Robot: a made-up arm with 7 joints.
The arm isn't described. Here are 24 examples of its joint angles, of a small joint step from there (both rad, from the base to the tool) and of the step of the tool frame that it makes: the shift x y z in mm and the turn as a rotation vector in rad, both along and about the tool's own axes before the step.
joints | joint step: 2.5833 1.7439 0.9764 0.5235 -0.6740 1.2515 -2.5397 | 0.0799 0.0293 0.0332 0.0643 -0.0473 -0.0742 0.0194
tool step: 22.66 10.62 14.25 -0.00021 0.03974 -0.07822
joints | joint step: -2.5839 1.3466 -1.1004 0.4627 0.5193 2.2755 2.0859 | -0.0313 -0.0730 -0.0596 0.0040 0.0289 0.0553 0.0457
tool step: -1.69 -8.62 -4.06 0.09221 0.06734 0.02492
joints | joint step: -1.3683 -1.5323 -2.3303 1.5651 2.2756 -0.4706 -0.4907 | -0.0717 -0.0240 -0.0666 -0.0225 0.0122 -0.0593 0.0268
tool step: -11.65 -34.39 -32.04 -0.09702 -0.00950 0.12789
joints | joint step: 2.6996 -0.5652 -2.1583 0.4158 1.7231 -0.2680 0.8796 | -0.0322 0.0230 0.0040 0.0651 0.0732 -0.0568 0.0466
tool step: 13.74 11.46 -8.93 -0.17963 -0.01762 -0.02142
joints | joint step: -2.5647 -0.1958 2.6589 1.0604 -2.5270 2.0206 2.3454 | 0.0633 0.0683 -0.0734 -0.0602 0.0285 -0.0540 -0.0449
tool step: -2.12 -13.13 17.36 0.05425 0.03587 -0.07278
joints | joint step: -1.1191 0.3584 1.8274 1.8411 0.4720 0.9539 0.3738 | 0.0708 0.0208 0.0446 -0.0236 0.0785 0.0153 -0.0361
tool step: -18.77 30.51 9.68 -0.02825 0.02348 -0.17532
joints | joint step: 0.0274 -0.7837 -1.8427 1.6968 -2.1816 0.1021 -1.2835 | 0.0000 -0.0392 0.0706 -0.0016 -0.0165 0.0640 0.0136
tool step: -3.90 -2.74 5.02 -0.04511 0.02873 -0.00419
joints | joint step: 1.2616 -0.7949 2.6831 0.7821 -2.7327 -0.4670 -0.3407 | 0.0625 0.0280 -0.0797 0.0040 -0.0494 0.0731 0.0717
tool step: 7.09 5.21 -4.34 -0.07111 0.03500 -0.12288
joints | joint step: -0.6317 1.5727 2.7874 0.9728 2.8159 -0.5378 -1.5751 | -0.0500 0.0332 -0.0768 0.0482 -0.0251 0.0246 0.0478
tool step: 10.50 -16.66 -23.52 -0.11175 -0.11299 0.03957
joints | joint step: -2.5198 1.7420 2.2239 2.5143 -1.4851 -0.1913 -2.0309 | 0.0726 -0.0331 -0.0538 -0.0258 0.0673 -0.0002 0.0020
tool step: -33.38 -34.01 -33.47 -0.04087 -0.07597 0.08106
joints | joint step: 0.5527 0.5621 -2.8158 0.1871 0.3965 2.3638 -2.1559 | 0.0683 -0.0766 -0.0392 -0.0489 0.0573 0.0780 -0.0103
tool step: -9.07 -0.53 1.27 0.00325 -0.21089 -0.01071
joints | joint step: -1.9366 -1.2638 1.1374 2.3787 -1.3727 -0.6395 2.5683 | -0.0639 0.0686 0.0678 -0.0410 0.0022 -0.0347 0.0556
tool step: -4.52 -40.92 44.44 -0.15815 0.09545 0.04214
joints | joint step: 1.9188 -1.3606 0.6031 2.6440 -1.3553 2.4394 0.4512 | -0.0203 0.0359 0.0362 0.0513 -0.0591 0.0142 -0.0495
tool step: 2.50 3.25 -7.23 0.02470 0.00190 0.00365
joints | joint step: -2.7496 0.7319 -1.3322 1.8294 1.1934 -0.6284 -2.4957 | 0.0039 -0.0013 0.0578 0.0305 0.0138 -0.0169 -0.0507
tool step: 1.38 -14.76 -8.29 -0.00136 -0.01906 0.02939
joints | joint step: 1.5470 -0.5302 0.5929 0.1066 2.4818 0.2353 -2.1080 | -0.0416 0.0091 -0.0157 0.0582 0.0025 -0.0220 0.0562
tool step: -6.00 -11.78 -12.16 -0.08140 0.01070 0.07341
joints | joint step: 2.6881 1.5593 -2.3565 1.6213 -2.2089 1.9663 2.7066 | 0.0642 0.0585 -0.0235 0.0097 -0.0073 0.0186 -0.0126
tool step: -48.88 -16.05 -15.98 -0.01923 -0.00063 0.10708
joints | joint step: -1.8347 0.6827 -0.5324 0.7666 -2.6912 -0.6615 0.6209 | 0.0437 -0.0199 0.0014 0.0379 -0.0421 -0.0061 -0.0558
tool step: 7.95 -9.56 -0.72 0.13722 0.01558 -0.06294
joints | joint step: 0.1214 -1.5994 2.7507 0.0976 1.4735 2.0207 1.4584 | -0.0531 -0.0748 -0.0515 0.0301 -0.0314 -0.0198 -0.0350
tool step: 13.05 8.52 -0.20 -0.01327 0.02554 -0.03105
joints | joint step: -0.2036 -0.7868 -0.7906 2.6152 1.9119 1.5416 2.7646 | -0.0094 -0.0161 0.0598 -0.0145 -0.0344 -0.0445 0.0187
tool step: -0.91 -2.45 4.17 -0.02312 0.02683 -0.01019
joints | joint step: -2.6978 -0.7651 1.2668 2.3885 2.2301 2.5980 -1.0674 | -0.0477 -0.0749 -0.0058 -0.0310 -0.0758 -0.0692 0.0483
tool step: 12.22 -5.37 54.51 -0.17282 0.10343 0.10254
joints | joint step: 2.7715 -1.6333 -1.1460 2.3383 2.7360 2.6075 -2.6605 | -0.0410 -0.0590 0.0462 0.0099 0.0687 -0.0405 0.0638
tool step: -30.88 -23.45 28.40 0.06471 -0.02477 0.04518
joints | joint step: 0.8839 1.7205 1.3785 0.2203 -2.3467 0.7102 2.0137 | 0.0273 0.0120 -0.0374 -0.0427 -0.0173 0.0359 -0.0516
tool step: 3.73 14.84 12.50 0.06431 0.03133 -0.05234
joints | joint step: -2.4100 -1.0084 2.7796 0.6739 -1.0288 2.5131 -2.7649 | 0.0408 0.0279 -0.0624 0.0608 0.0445 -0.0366 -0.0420
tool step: -12.12 3.99 -8.20 0.06869 0.09451 0.07044
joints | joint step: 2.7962 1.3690 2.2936 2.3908 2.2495 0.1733 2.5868 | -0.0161 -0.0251 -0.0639 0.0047 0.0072 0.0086 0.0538
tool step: -1.43 -2.06 -1.02 0.00870 0.00463 -0.01109
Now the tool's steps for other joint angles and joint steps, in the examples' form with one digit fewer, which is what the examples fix.
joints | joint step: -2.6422 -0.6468 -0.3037 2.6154 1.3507 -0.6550 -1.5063 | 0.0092 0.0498 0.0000 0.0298 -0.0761 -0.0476 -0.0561
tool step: 3.2 14.3 -0.3 0.1284 -0.0288 0.0122
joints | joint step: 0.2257 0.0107 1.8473 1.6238 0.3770 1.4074 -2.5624 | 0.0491 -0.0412 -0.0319 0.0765 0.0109 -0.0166 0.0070
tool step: 9.2 -26.5 7.4 0.0422 0.0545 -0.0476
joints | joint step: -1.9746 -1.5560 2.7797 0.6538 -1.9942 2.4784 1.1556 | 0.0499 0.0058 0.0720 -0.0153 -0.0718 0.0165 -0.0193
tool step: 11.0 -32.2 14.6 -0.0845 0.0054 0.1147
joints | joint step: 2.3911 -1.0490 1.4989 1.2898 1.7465 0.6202 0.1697 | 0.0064 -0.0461 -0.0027 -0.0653 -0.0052 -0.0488 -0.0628
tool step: 0.9 -16.8 15.1 0.0936 -0.0272 0.0783
